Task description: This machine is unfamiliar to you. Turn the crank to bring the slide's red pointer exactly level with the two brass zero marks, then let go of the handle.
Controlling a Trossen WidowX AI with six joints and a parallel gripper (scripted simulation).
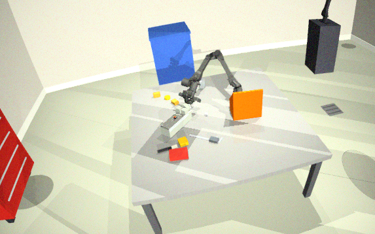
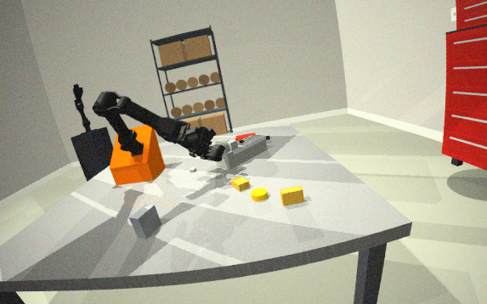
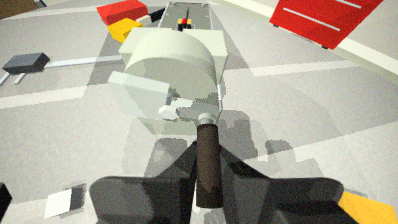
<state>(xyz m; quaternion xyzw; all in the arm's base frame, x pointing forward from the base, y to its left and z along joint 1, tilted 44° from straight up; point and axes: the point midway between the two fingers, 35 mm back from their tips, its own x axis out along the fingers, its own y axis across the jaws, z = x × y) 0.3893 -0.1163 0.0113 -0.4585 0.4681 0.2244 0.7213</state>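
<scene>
My gripper tip is 10 mm past the dark brown crank handle, 10 mm to the left of it and 30 mm below it. The rest, counted from my gripper tip: yellow block 50 mm ahead, 340 mm to the left, 40 mm below; then grey cube 170 mm behind, 380 mm to the right, 20 mm below; then red pointer 90 mm ahead, 150 mm to the left, 30 mm above.
</scene>
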